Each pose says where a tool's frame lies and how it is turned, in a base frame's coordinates. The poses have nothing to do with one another.
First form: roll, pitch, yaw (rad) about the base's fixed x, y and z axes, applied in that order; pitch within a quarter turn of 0, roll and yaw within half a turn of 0; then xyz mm.
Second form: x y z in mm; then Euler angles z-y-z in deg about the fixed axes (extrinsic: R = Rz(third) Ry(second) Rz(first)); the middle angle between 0 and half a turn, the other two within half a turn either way. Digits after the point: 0 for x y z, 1 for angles.
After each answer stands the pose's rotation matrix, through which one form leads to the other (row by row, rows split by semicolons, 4 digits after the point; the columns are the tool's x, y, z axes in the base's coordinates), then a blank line. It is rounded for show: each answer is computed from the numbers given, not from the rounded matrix.
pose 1, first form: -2.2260, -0.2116, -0.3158, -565, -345, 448
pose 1, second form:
-565, -345, 448, -105.2, 126.6, 62.7
0.9293 -0.0309 0.3679; -0.3036 -0.6309 0.7140; 0.2100 -0.7752 -0.5957

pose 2, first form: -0.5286, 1.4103, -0.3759, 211, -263, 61
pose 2, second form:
211, -263, 61, -4.7, 82.1, 9.1
0.1486 -0.1461 0.9780; -0.0587 0.9860 0.1562; -0.9871 -0.0806 0.1380

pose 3, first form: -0.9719, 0.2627, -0.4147, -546, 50, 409
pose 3, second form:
-546, 50, 409, -72.0, 57.0, 56.2
0.8838 0.0308 0.4668; -0.3891 0.6024 0.6970; -0.2597 -0.7976 0.5444

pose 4, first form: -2.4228, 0.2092, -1.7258, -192, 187, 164
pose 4, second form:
-192, 187, 164, -72.1, 137.4, 4.5
-0.1510 -0.7225 0.6747; -0.9665 0.2513 0.0528; -0.2077 -0.6441 -0.7362

